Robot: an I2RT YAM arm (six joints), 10 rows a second.
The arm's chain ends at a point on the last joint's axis. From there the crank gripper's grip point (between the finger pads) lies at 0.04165 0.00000 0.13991 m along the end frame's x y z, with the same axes.
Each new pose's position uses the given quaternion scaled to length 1; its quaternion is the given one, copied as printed.
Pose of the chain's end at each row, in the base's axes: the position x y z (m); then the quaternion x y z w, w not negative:
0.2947, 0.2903, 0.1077, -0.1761, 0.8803, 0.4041, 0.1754
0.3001, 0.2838, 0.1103, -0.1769, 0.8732, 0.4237, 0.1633
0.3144, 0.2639, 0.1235, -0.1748, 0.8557, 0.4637, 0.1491
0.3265, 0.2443, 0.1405, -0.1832, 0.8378, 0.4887, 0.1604
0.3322, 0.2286, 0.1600, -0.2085, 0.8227, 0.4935, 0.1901
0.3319, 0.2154, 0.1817, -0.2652, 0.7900, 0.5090, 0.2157
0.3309, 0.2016, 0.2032, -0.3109, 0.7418, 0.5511, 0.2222
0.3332, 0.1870, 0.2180, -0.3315, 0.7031, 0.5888, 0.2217
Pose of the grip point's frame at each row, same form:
0.2815, 0.3915, 0.0033, -0.1761, 0.8803, 0.4041, 0.1754
0.2822, 0.3883, 0.0100, -0.1769, 0.8732, 0.4237, 0.1633
0.2902, 0.3755, 0.0326, -0.1748, 0.8557, 0.4637, 0.1491
0.3023, 0.3608, 0.0560, -0.1832, 0.8378, 0.4887, 0.1604
0.3122, 0.3468, 0.0768, -0.2085, 0.8227, 0.4935, 0.1901
0.3099, 0.3356, 0.1019, -0.2652, 0.7900, 0.5090, 0.2157
0.2996, 0.3263, 0.1341, -0.3109, 0.7418, 0.5511, 0.2222
0.2938, 0.3149, 0.1596, -0.3315, 0.7031, 0.5888, 0.2217

